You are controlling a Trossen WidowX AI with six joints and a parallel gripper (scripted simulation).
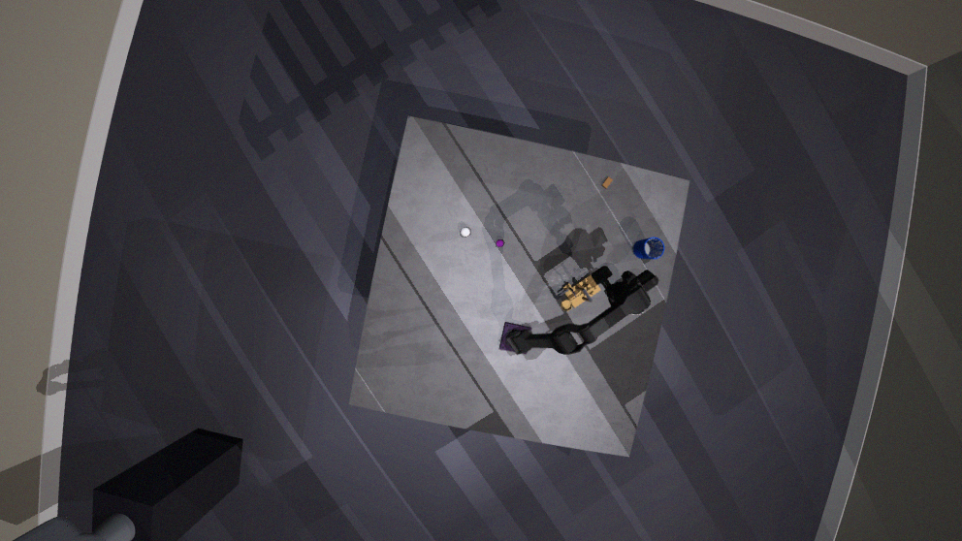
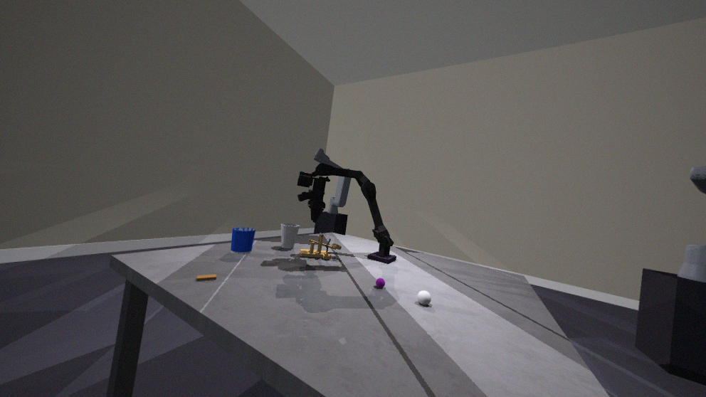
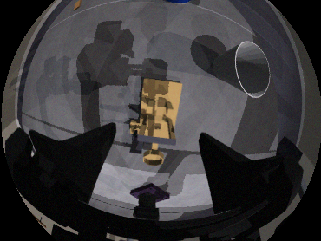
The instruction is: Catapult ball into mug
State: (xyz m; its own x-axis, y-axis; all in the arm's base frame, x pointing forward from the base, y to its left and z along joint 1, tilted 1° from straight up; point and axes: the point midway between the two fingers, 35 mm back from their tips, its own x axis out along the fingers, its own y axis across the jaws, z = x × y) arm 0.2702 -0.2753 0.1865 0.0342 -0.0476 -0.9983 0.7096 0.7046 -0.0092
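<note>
Right now my gripper tip is 410 mm to the right of the purple ball, 150 mm above it and 110 mm short of it. Round my gripper tip: blue mug 210 mm to the right, 210 mm ahead, 140 mm below; then wooden catapult 110 mm below, 60 mm to the left, 40 mm behind; then white cup 170 mm to the right, 130 mm below, 30 mm behind.
</note>
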